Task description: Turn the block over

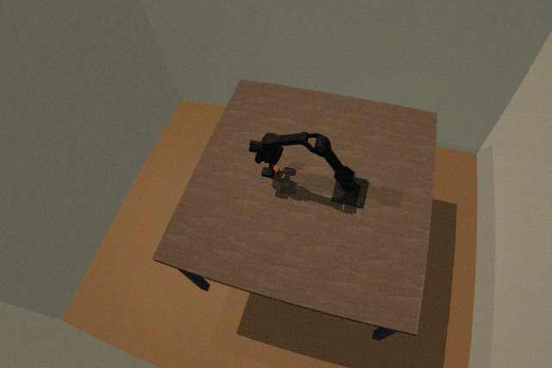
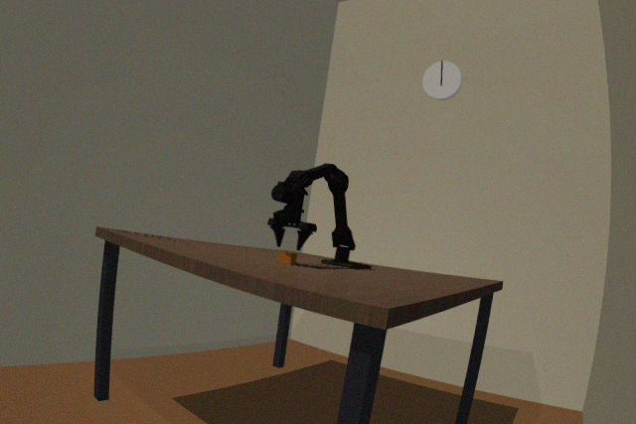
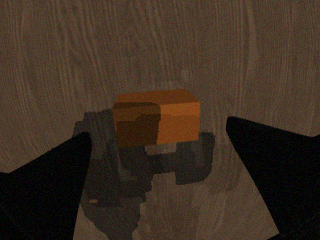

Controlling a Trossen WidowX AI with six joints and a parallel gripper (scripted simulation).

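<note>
My gripper tip is 30 mm above the orange block and 10 mm past it.
</note>
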